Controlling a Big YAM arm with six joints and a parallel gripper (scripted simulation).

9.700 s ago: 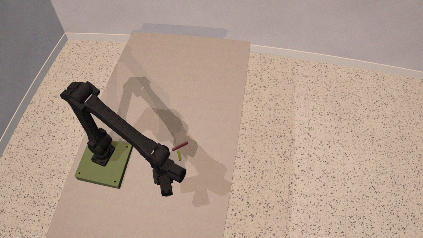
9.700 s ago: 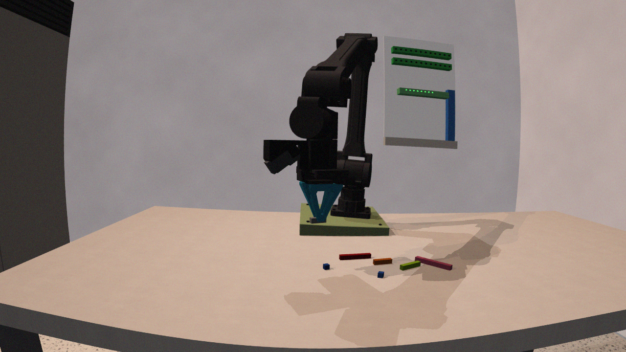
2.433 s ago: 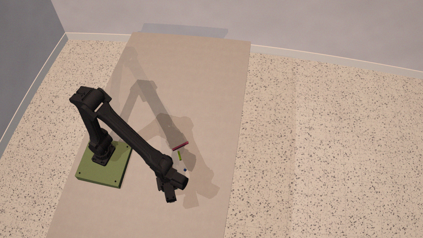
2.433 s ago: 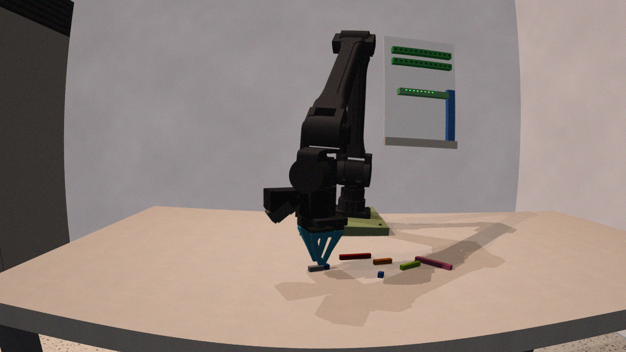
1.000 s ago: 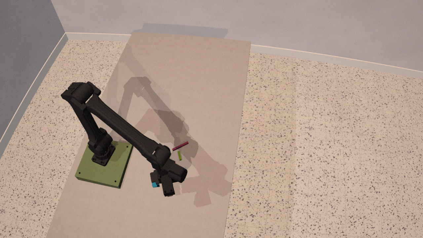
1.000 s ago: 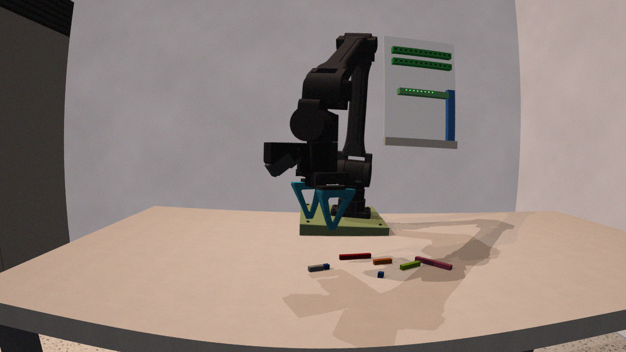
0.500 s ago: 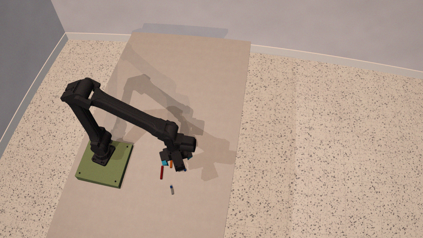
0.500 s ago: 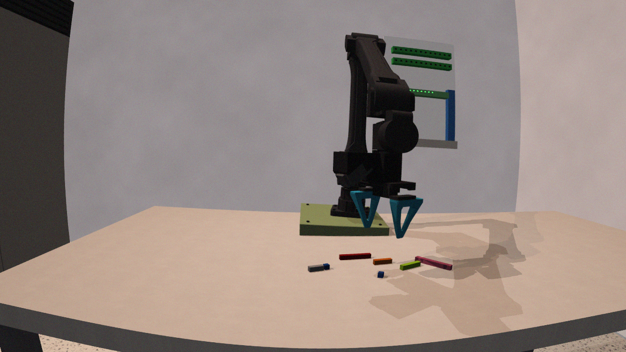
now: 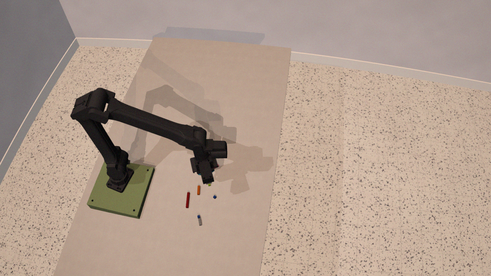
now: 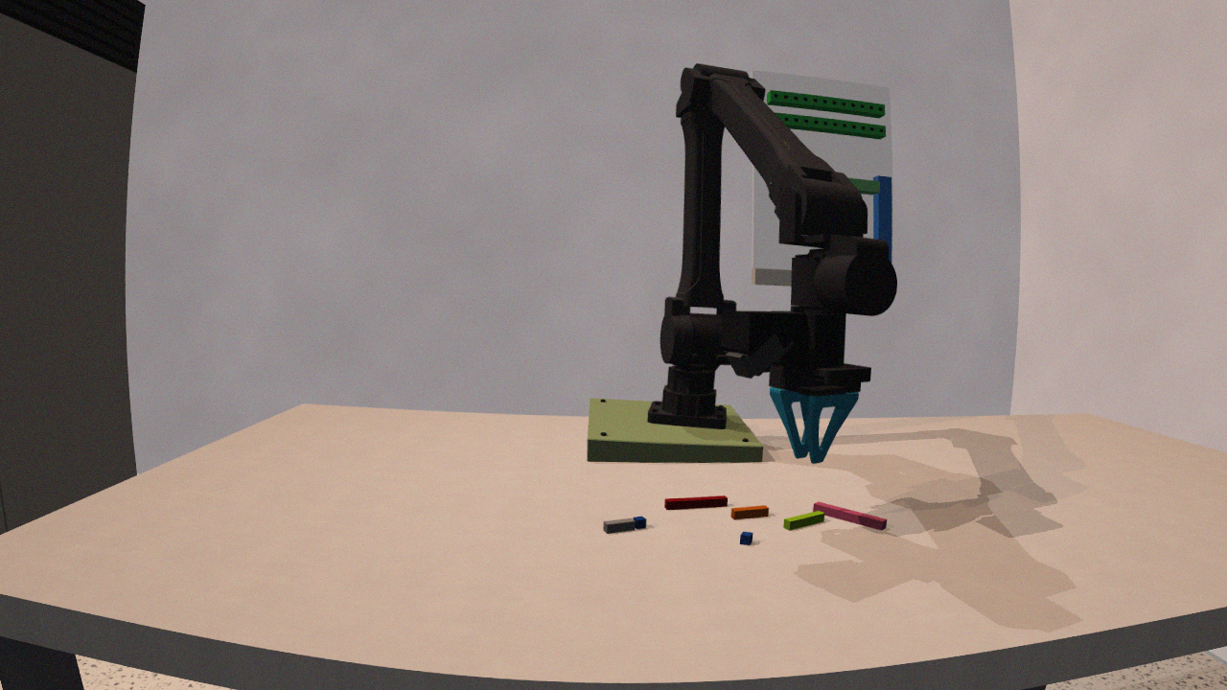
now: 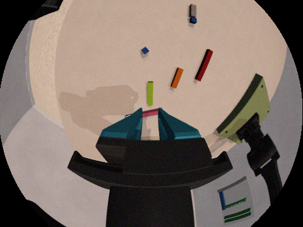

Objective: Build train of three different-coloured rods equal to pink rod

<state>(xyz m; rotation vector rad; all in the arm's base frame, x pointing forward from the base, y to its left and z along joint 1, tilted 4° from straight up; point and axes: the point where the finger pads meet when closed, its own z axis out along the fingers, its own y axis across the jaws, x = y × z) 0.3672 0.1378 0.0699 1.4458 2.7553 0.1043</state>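
Right now my hand is 7 cm above the lime rod. From my hand the other things lie so: red rod 11 cm to the right, 7 cm below, 5 cm behind; then orange rod 7 cm below, 6 cm to the right, 2 cm behind; then pink rod 7 cm below, 6 cm to the left, 2 cm behind.
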